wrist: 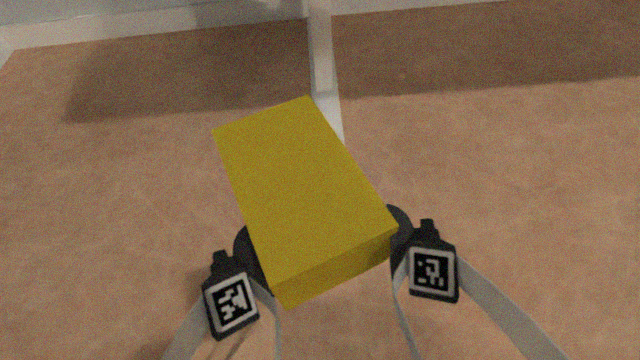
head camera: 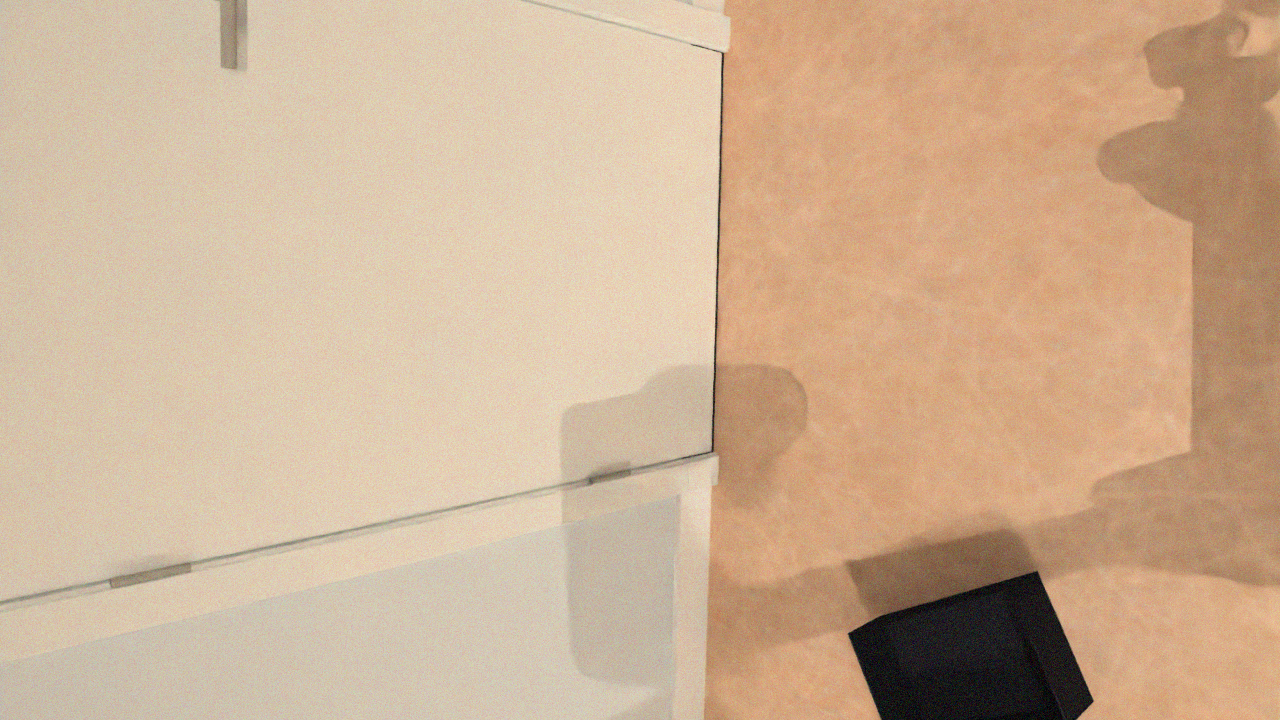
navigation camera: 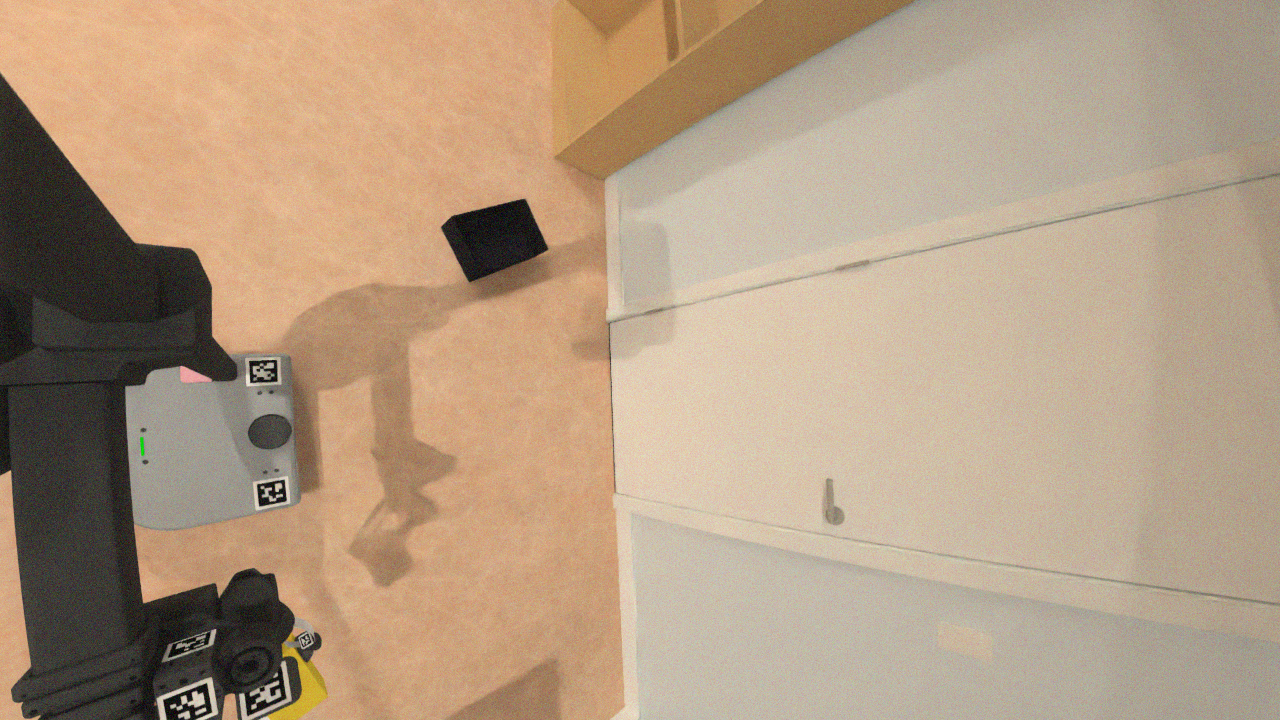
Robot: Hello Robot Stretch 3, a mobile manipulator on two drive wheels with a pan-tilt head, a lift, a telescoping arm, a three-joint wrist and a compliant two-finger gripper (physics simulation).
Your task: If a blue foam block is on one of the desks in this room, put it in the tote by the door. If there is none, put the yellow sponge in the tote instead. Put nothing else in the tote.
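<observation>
My gripper [wrist: 322,240] is shut on the yellow sponge [wrist: 305,190] [navigation camera: 310,687], one finger on each side. The sponge is held tilted above the floor. In the navigation camera the gripper is at the bottom left, beyond the robot's base, and partly hides the sponge. The black tote [head camera: 971,658] [navigation camera: 496,240] stands on the floor near the door [head camera: 358,268] [navigation camera: 939,385], well apart from the gripper. Its dark inside shows no clear contents. No blue foam block shows in these views.
The robot's grey base [navigation camera: 201,447] is left of the tote in the navigation camera. A wooden shelf unit [navigation camera: 680,89] stands by the wall beyond the tote. A white leg [wrist: 321,60] stands on the floor ahead of the sponge in the wrist view, near the wall's skirting.
</observation>
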